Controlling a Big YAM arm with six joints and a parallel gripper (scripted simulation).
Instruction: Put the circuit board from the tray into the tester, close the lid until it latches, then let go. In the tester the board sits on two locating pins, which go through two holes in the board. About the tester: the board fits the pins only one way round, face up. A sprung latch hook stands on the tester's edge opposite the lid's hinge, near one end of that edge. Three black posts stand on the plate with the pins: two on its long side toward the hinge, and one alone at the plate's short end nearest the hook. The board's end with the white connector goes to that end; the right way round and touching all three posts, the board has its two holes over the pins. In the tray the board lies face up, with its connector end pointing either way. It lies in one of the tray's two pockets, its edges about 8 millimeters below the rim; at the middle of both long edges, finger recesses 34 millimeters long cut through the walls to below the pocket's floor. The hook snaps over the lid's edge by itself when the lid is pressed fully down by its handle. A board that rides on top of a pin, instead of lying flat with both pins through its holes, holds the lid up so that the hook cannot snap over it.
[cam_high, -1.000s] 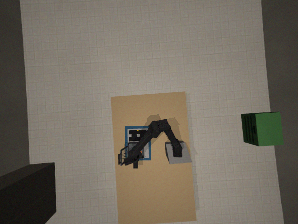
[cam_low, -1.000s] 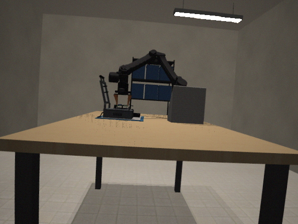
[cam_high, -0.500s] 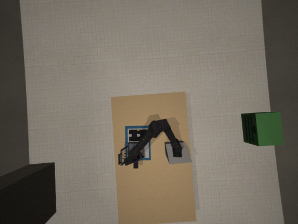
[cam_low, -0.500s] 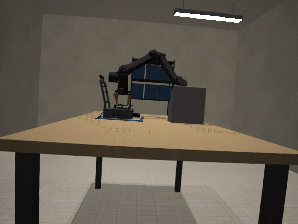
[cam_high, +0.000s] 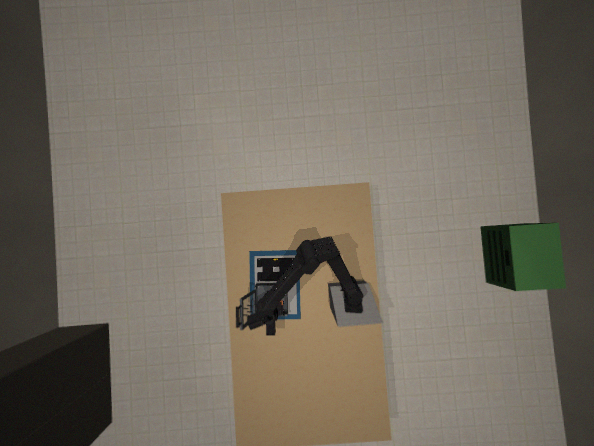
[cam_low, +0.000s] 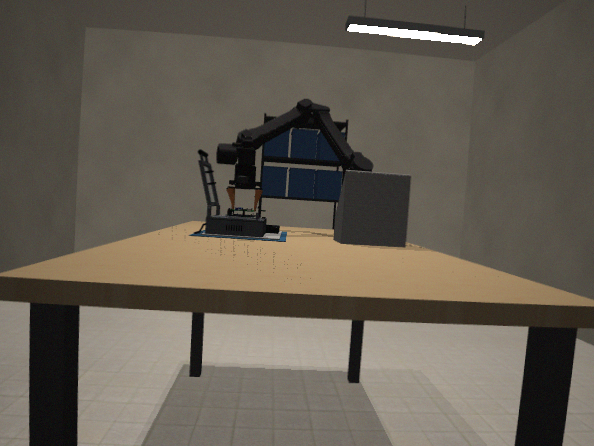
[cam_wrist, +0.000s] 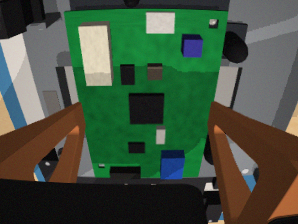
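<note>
Right now the green circuit board is right at my hand. From my hand the other things lie so: black latch hook (6 cm behind, 6 cm to the left); dark pin plate (1 cm ahead, 1 cm to the left, 2 cm below); tester lid (13 cm ahead, 9 cm above).
</note>
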